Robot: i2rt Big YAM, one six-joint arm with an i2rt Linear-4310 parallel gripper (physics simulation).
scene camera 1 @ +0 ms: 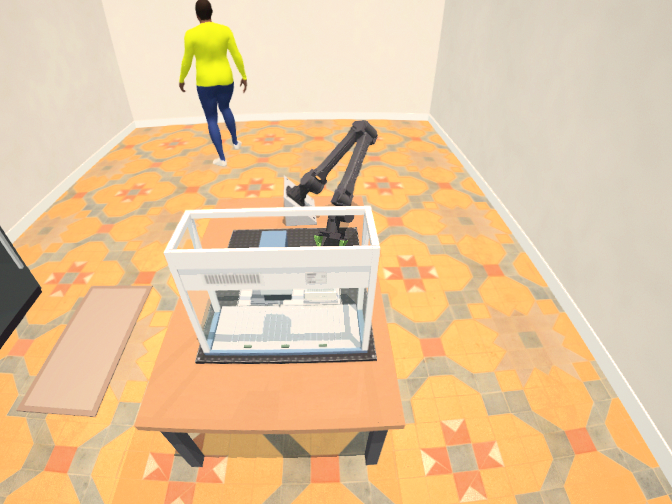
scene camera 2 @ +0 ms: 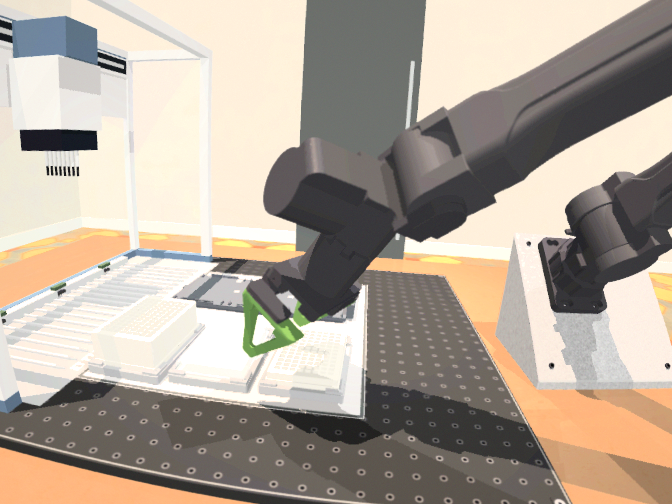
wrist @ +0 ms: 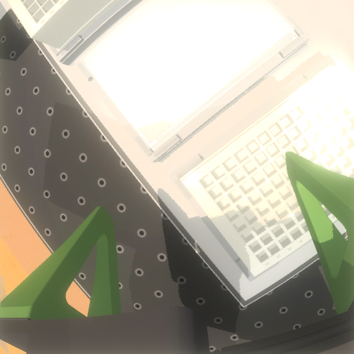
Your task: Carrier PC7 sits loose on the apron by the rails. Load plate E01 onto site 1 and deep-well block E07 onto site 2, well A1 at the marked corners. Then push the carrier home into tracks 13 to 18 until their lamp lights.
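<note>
The low white well plate (scene camera 2: 309,355) (wrist: 245,200) sits on the right end of a white board. The tall white deep-well block (scene camera 2: 146,330) (wrist: 37,15) stands at the left, by the rails. Between them is a flat white holder (scene camera 2: 217,360) (wrist: 195,60) with no wells visible. The grey carrier (scene camera 2: 217,290) lies behind them, partly hidden by the gripper. My gripper (scene camera 1: 331,243) (scene camera 2: 276,339) (wrist: 193,188) is open and empty above the low plate's side. In the wrist view one fingertip overlaps the plate, the other the black perforated board. Labels and corner marks are not readable.
White grooved rails (scene camera 2: 103,303) (scene camera 1: 238,325) lie inside the white frame (scene camera 2: 205,157) (scene camera 1: 271,257). A pipetting head (scene camera 2: 56,92) hangs over them. The black perforated board (scene camera 2: 412,325) carries the deck. A person (scene camera 1: 208,59) is at the back of the room.
</note>
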